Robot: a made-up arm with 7 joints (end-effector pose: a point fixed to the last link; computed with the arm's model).
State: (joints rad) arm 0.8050 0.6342 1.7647 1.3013 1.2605 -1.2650 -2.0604
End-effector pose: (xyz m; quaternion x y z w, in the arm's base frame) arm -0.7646 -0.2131 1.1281 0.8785 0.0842 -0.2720 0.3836
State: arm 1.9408 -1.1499 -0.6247 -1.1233 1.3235 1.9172 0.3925
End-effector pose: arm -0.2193 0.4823 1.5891 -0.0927 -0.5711 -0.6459 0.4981
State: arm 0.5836 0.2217 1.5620 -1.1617 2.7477 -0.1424 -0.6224
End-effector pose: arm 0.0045 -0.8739 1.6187 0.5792 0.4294 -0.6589 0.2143
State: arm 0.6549 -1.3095 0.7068 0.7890 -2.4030 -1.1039 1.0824
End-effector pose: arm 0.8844 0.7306 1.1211 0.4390 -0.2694 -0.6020 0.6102
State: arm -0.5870 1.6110 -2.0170 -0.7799 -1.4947 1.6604 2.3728
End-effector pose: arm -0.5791 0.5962 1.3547 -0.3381 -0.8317 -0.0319 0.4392
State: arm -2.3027 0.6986 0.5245 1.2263 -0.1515 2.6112 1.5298
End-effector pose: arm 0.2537 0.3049 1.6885 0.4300 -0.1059 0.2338 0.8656
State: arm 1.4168 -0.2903 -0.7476 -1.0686 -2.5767 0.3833 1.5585
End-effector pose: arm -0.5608 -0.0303 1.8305 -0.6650 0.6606 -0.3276 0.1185
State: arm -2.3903 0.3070 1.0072 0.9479 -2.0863 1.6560 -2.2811
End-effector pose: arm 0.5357 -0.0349 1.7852 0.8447 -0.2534 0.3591 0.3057
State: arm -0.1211 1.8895 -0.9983 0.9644 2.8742 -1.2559 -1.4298
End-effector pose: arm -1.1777 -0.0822 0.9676 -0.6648 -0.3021 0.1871 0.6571
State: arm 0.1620 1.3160 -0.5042 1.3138 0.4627 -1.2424 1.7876
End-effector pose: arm -0.2772 -0.3755 1.5685 -0.7652 -0.4003 0.3849 0.3257
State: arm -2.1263 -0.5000 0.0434 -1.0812 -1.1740 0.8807 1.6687
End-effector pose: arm 0.1829 0.2147 1.8543 0.0231 -0.7155 0.1254 0.6869
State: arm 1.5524 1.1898 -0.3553 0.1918 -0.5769 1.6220 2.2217
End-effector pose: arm -0.0938 -1.1420 1.1831 -0.1233 -0.0662 -0.8600 0.4907
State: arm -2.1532 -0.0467 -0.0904 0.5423 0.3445 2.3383 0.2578
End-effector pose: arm -0.1978 0.0222 1.8652 0.0471 -0.6367 -0.1115 0.7616
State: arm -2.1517 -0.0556 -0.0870 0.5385 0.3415 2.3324 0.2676
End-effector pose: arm -0.2013 0.0163 1.8662 0.0550 -0.6362 -0.1097 0.7617
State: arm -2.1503 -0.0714 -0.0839 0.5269 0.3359 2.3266 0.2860
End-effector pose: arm -0.2061 0.0075 1.8672 0.0644 -0.6340 -0.1056 0.7634
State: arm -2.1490 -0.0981 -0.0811 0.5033 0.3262 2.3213 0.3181
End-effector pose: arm -0.2130 -0.0058 1.8676 0.0762 -0.6289 -0.0979 0.7675
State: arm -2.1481 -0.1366 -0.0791 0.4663 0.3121 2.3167 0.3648
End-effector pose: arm -0.2221 -0.0238 1.8670 0.0902 -0.6207 -0.0864 0.7740
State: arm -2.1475 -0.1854 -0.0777 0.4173 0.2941 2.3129 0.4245
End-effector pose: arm -0.2329 -0.0458 1.8647 0.1062 -0.6096 -0.0714 0.7823
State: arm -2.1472 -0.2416 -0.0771 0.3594 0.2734 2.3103 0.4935
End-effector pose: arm -0.2449 -0.0703 1.8599 0.1235 -0.5960 -0.0539 0.7916
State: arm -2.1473 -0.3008 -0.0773 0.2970 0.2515 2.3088 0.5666
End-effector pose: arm -0.2569 -0.0953 1.8528 0.1409 -0.5807 -0.0354 0.8010
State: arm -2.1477 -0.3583 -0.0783 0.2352 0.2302 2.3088 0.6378
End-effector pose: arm -0.2680 -0.1188 1.8436 0.1571 -0.5651 -0.0175 0.8098
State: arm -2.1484 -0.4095 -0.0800 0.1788 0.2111 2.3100 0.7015
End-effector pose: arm -0.2771 -0.1388 1.8337 0.1709 -0.5501 -0.0018 0.8174
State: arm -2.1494 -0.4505 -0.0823 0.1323 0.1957 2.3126 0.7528
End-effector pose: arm -0.2838 -0.1541 1.8243 0.1810 -0.5372 0.0107 0.8238
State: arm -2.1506 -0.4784 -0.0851 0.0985 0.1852 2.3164 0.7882
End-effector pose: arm -0.2877 -0.1636 1.8170 0.1865 -0.5271 0.0191 0.8289
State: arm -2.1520 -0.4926 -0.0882 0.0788 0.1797 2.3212 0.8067
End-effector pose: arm -0.2888 -0.1675 1.8124 0.1872 -0.5204 0.0232 0.8328
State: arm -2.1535 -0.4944 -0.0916 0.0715 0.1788 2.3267 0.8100
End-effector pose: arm -0.2875 -0.1665 1.8108 0.1836 -0.5170 0.0236 0.8357
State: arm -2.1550 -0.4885 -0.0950 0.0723 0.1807 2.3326 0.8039
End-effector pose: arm -0.2848 -0.1624 1.8109 0.1773 -0.5156 0.0218 0.8380
